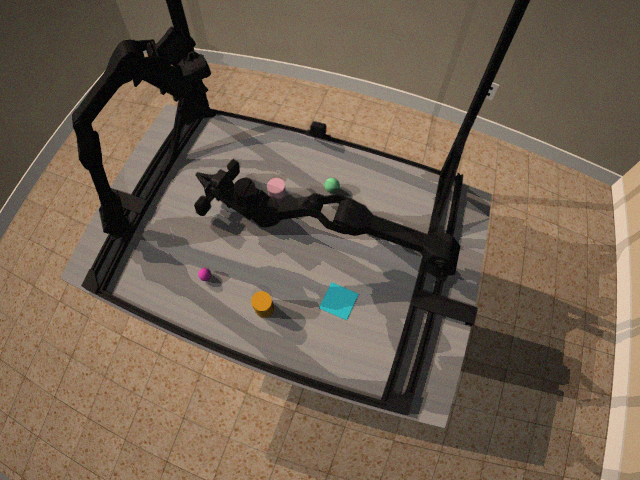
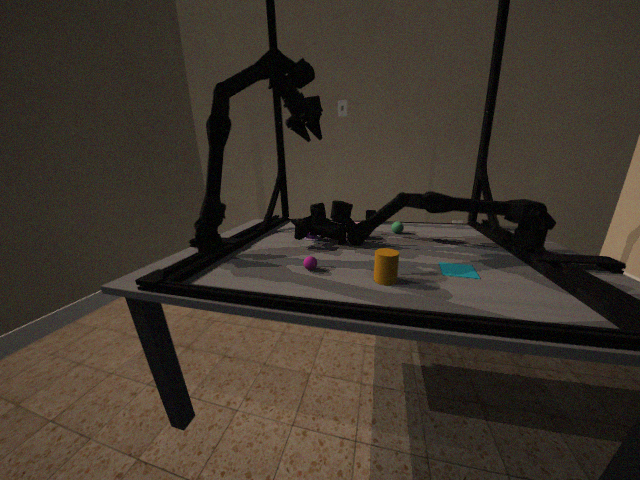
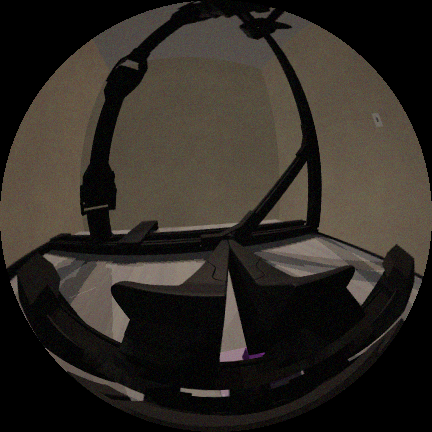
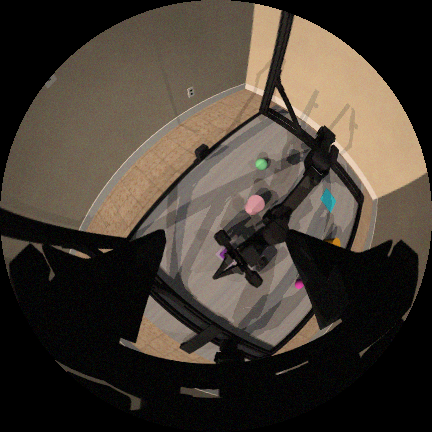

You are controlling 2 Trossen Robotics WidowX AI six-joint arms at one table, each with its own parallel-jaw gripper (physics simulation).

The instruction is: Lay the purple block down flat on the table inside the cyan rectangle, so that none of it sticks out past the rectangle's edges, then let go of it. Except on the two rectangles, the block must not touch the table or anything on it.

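Frame: origin at the left arm's base, x left, y back, z up, level; metres.
Seen in the pictures: left gripper, between the fingertips: (image 1: 196,173) (image 2: 291,220) (image 3: 226,245) (image 4: 212,278); right gripper, between the fingertips: (image 1: 210,102) (image 2: 315,140) (image 4: 228,236); left arm's base, origin of its link: (image 1: 439,267) (image 2: 528,245) (image 4: 317,143); right arm's base, origin of its link: (image 1: 119,228) (image 2: 209,250) (image 3: 101,237) (image 4: 228,344).
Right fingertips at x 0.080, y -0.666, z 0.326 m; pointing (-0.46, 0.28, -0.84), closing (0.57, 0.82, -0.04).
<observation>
Pixels of each thing's top centre, then the offset from my right fingertips to it. "spot": a spot on its surface instead.
- purple block, centre of its top: (image 3: 278,357) (image 4: 226,254) dz -0.326, dx +0.042, dy -0.007 m
- pale purple rectangle, a spot on its surface: (image 3: 231,355) spot: dz -0.345, dx +0.068, dy -0.021 m
- cyan rectangle, a spot on its surface: (image 1: 338,301) (image 2: 457,269) (image 4: 328,199) spot: dz -0.344, dx +0.148, dy +0.474 m
- pink cylinder, centre of its top: (image 1: 275,185) (image 4: 255,202) dz -0.293, dx -0.031, dy +0.151 m
- green ball, centre of its top: (image 1: 332,181) (image 4: 262,160) (image 2: 397,221) dz -0.300, dx -0.135, dy +0.277 m
- magenta ball, centre of its top: (image 2: 310,256) (image 1: 203,272) dz -0.310, dx +0.291, dy +0.134 m
- orange cylinder, centre of its top: (image 2: 386,252) (image 1: 261,301) (image 4: 336,244) dz -0.277, dx +0.270, dy +0.322 m
The purple block (image 3: 252,355) (image 4: 221,252) lies on a pale purple rectangle (image 3: 231,355) on the table. My left gripper (image 1: 203,179) (image 2: 301,230) (image 3: 226,245) (image 4: 212,278) is low over the table and shut, its fingertips meeting on nothing beyond the block. The cyan rectangle (image 1: 338,301) (image 2: 458,270) (image 4: 327,200) lies bare, far off towards the left arm's base. My right gripper (image 2: 309,129) (image 4: 228,236) hangs high above the table, open and empty.
A pink cylinder (image 1: 275,186) (image 4: 254,204) stands close beside the left arm. A green ball (image 1: 331,184) (image 2: 397,227) (image 4: 261,163) lies behind it. A magenta ball (image 1: 204,273) (image 2: 310,262) and an orange cylinder (image 1: 262,302) (image 2: 386,266) stand near the front, the cylinder beside the cyan rectangle.
</observation>
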